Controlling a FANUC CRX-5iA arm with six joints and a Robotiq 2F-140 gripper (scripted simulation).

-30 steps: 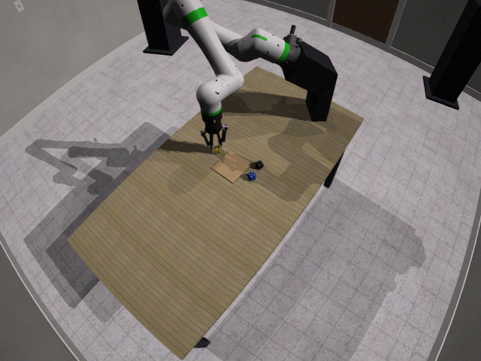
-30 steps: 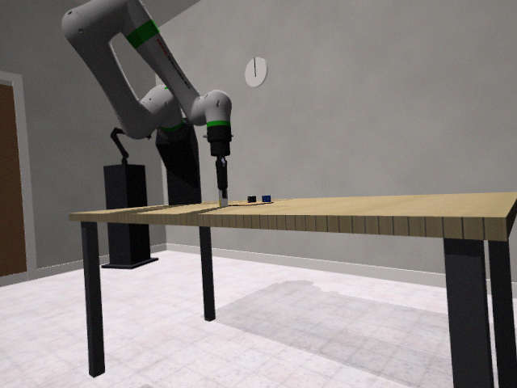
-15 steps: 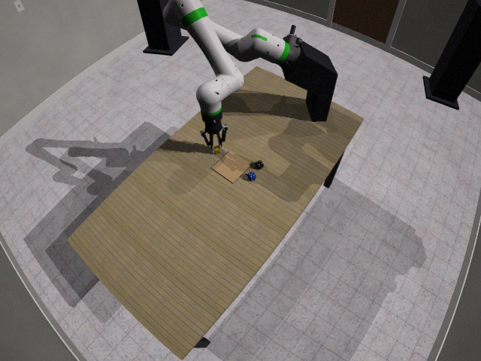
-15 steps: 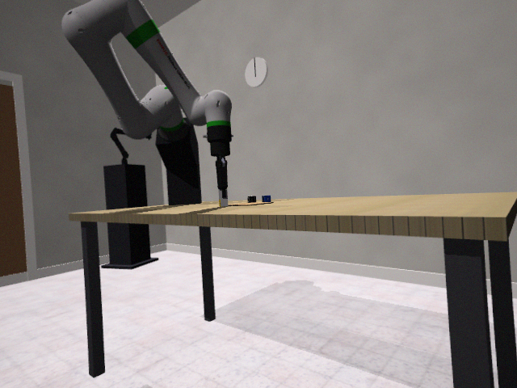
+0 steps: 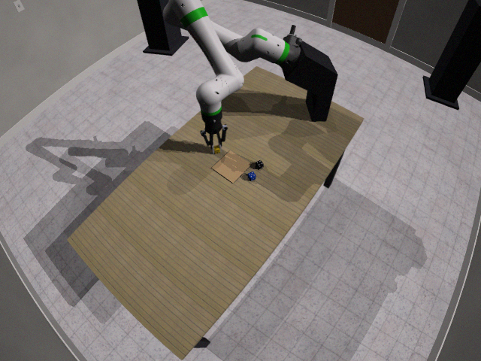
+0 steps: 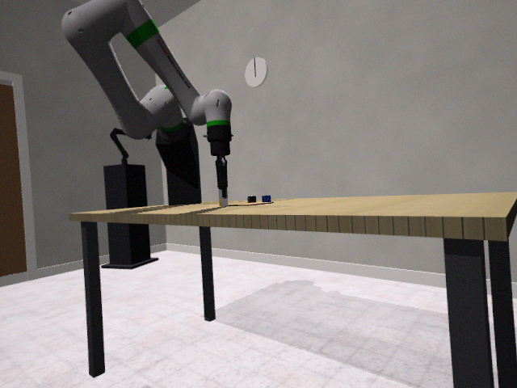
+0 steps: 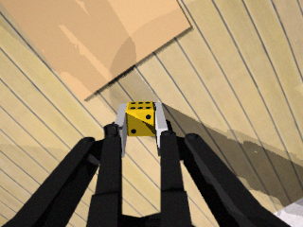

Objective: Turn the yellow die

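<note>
The tan mat is 6 cm ahead of my hand, 10 cm to the left of it and 3 cm below it. Round my hand: black die 2 cm ahead, 23 cm to the left, 2 cm below; blue die 9 cm ahead, 22 cm to the left, 2 cm below; yellow die 2 cm below.
</note>
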